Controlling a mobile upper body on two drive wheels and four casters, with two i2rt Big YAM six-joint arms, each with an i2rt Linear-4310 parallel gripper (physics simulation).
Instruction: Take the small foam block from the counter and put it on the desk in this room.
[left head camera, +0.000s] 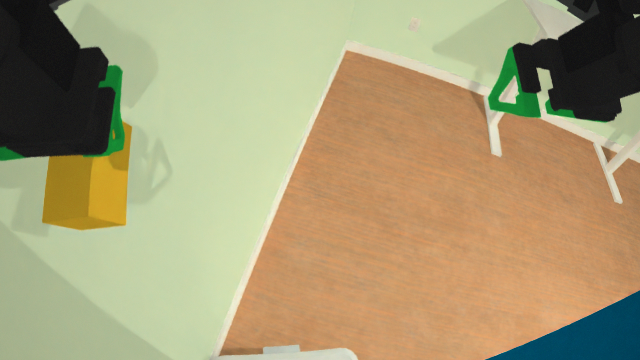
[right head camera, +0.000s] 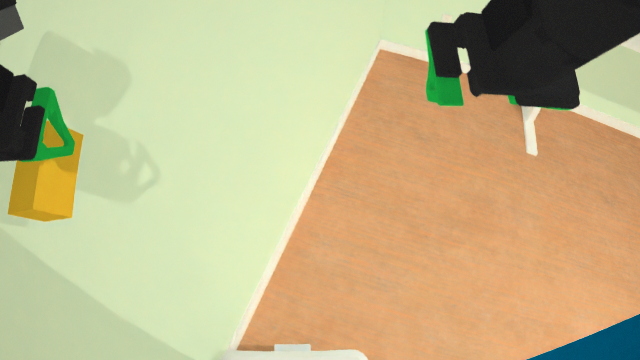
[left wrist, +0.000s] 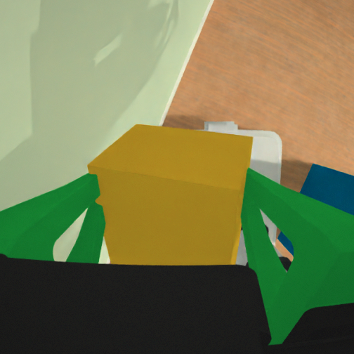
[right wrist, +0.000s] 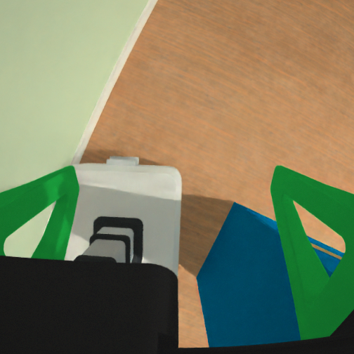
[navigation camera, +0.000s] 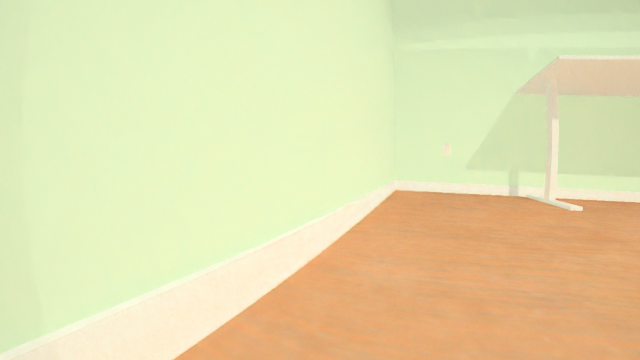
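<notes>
The small foam block, yellow-orange, is held in the air between the green fingers of my left gripper. It hangs in front of the pale green wall in the head views. My right gripper is open with no object between its fingers. The white desk stands against the far wall at the right of the navigation view. Its legs and feet show beyond my right gripper. The desk's upper surface is hidden. The counter does not show.
A pale green wall with a white baseboard runs along the left side. Wood floor stretches toward the desk. A dark blue object stands at the lower right, near my white base.
</notes>
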